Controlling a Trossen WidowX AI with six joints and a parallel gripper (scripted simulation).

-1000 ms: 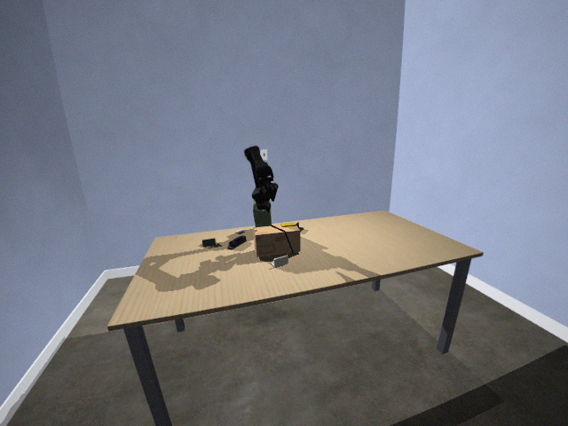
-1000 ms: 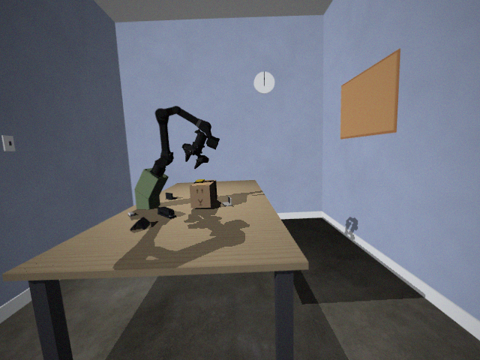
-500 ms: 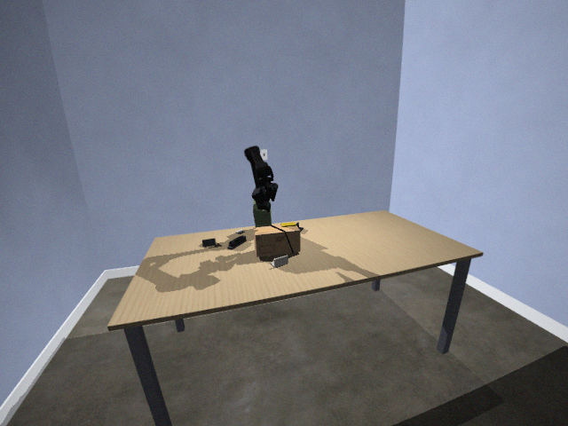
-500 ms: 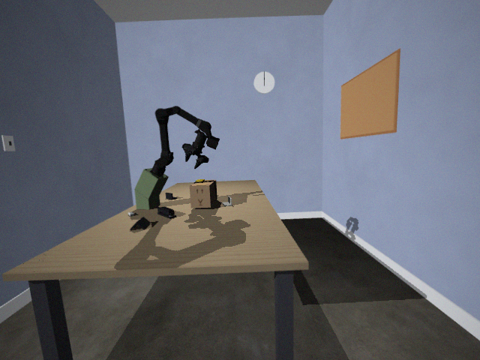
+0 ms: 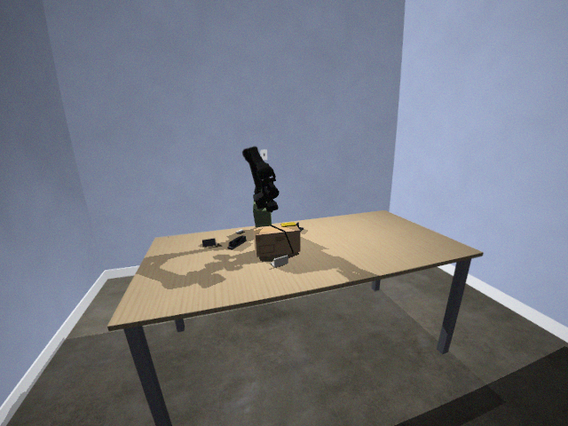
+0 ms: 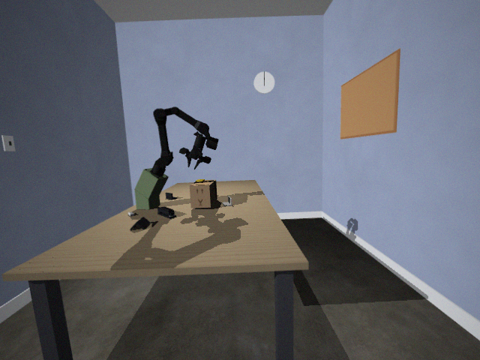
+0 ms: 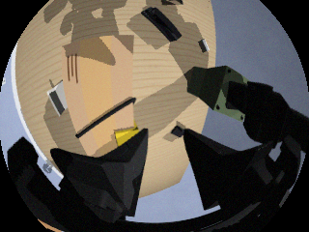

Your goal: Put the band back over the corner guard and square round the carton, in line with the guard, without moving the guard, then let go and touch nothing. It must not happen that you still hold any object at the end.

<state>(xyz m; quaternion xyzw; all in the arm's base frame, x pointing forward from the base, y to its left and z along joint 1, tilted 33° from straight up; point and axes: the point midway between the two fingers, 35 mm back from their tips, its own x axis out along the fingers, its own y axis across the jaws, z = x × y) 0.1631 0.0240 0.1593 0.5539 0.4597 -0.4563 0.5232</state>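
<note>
My hand is 190 mm above the brown carton, 60 mm short of it and 10 mm to the right of it. The rest, counted from my hand: white piece (330 mm behind, 260 mm below, 140 mm to the right).
</note>
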